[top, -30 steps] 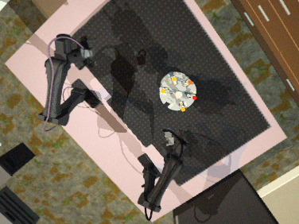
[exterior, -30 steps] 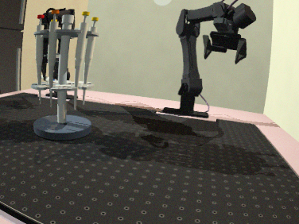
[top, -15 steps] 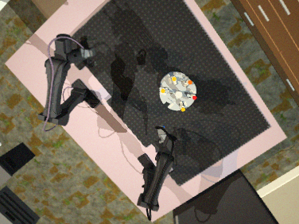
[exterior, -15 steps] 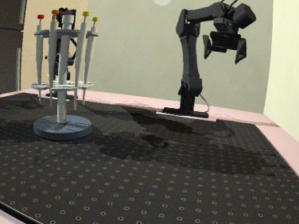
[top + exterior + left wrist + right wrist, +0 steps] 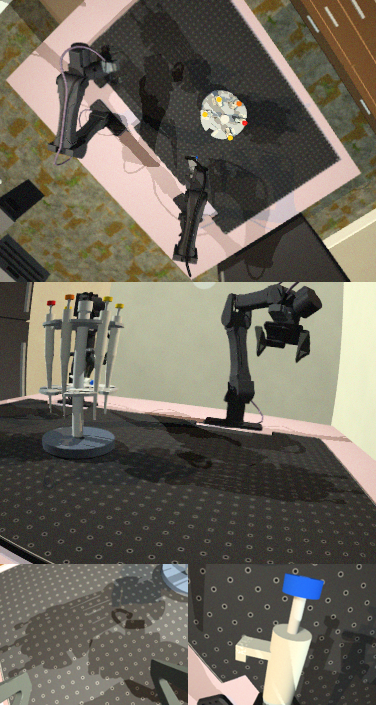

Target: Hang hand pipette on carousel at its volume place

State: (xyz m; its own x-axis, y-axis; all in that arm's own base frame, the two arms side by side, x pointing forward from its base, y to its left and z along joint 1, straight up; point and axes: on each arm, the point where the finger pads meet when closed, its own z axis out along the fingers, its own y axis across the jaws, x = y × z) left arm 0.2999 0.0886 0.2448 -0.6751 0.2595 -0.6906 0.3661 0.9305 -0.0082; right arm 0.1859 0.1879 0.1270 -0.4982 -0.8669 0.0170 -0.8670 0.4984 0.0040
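Now: the pipette 30 mm behind my right hand and 20 mm to the right of it.
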